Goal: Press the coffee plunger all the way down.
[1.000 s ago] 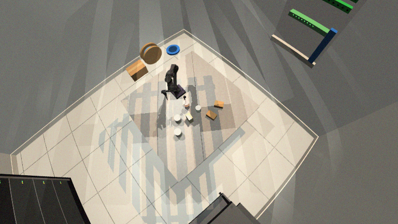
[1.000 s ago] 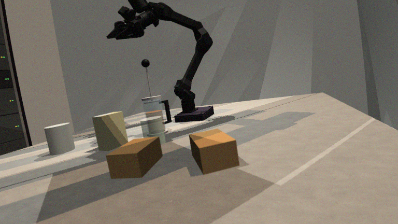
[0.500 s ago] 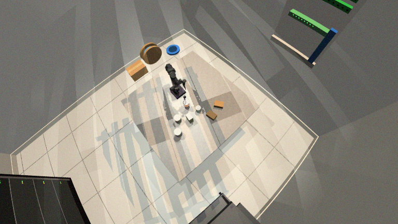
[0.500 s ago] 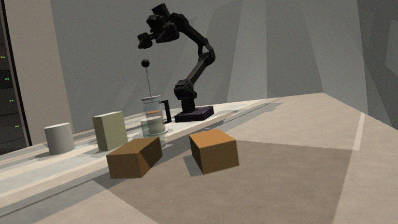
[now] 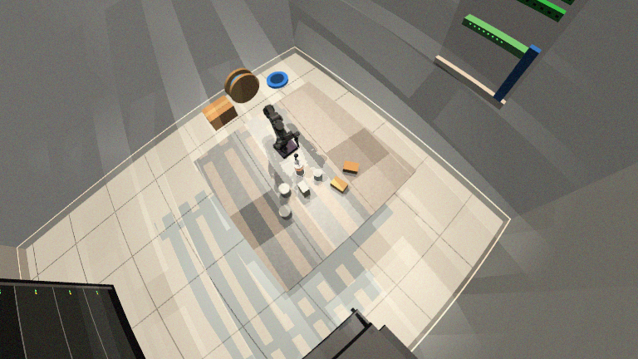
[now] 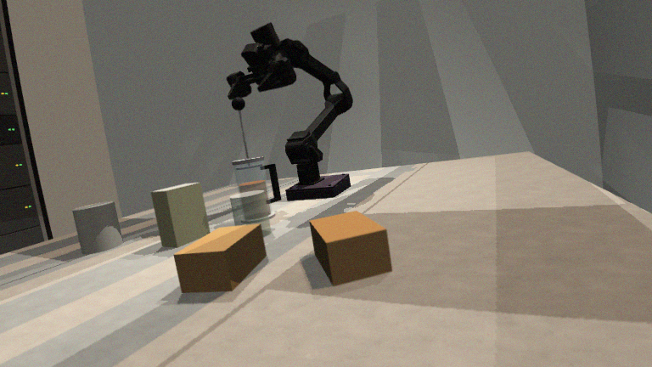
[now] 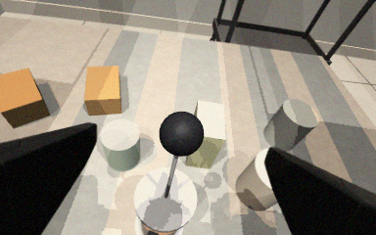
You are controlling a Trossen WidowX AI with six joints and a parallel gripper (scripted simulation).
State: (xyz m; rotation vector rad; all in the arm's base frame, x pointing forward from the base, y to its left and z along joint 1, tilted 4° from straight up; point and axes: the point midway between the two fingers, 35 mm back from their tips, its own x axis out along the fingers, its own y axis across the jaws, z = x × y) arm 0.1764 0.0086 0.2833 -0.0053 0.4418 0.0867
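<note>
Now: the coffee press 10 mm ahead of my gripper tip and 160 mm below it. Round my gripper tip: pale green cylinder: 130 mm ahead, 100 mm to the left, 250 mm below.
</note>
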